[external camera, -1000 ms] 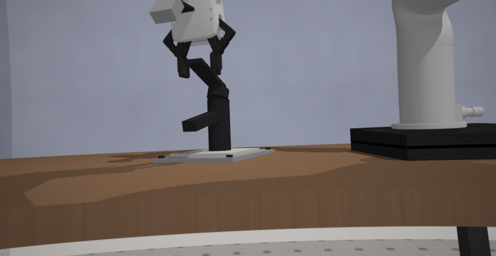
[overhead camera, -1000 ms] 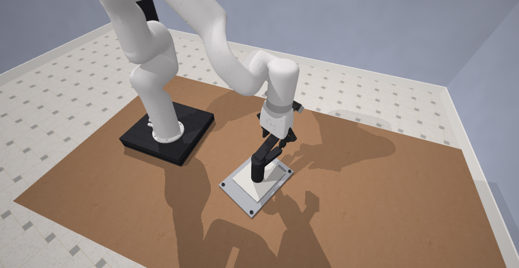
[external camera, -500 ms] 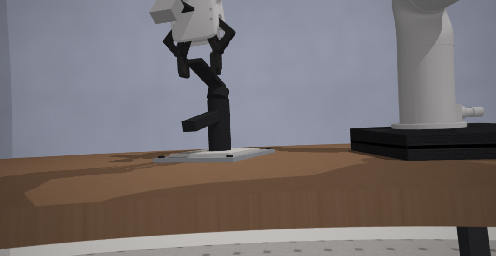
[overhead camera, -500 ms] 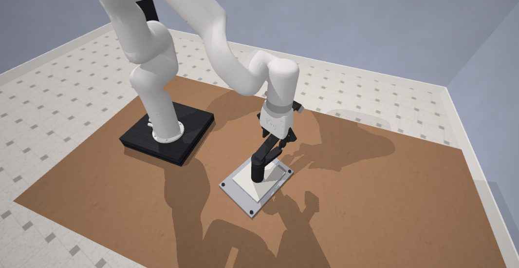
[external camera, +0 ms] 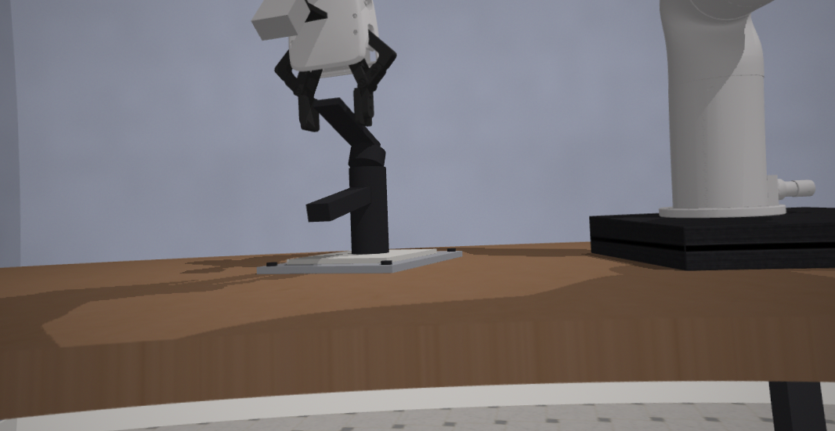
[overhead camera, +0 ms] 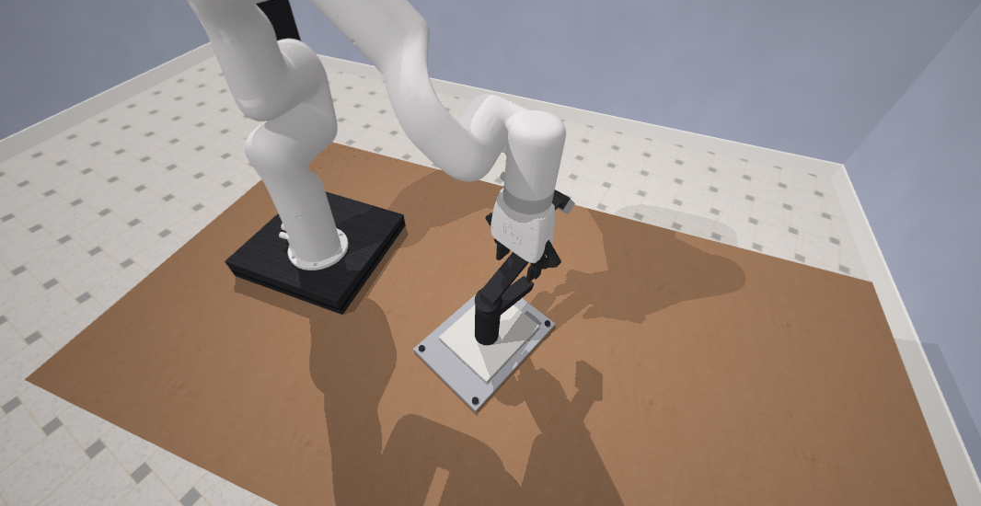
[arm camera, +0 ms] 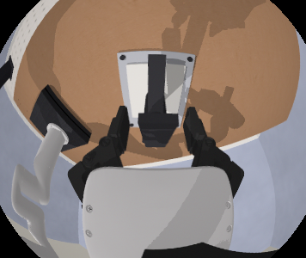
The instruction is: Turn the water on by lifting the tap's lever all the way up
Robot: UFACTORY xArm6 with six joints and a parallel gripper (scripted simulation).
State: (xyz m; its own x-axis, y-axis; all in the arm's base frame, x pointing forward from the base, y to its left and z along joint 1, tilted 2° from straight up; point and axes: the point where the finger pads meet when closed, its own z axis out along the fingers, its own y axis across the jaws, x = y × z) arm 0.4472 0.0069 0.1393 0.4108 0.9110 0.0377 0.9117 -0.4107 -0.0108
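Now: the black tap lever 5 cm to the right of my hand, 3 cm below it and 2 cm behind it.
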